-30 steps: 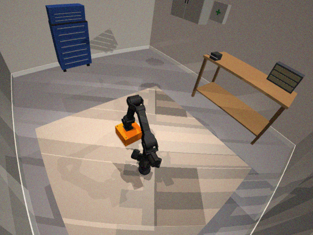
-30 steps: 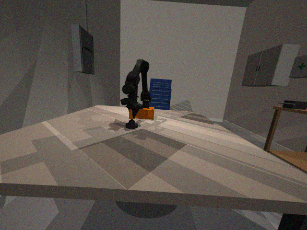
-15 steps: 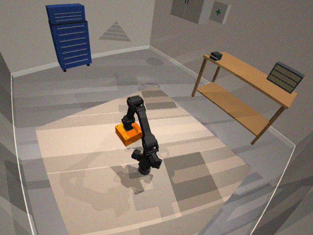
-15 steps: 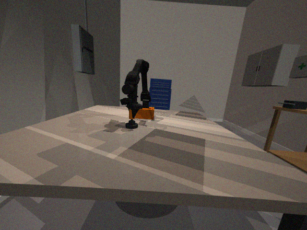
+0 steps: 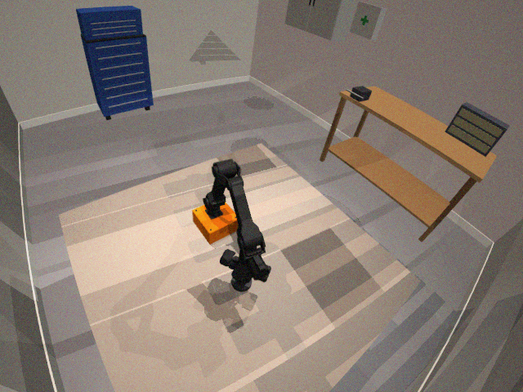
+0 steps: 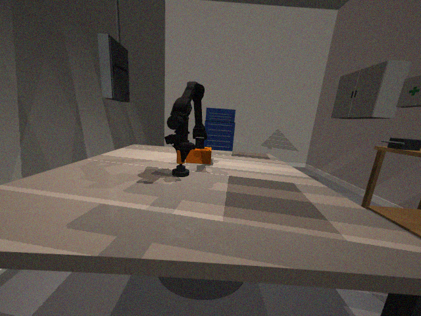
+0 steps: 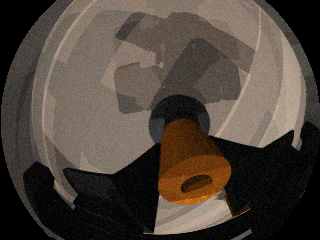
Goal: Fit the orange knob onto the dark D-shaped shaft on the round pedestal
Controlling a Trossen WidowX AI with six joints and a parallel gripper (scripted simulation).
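Right now the knob is 2 cm above my gripper tip. The rest, counted from my gripper tip: dark round pedestal 4 cm below.
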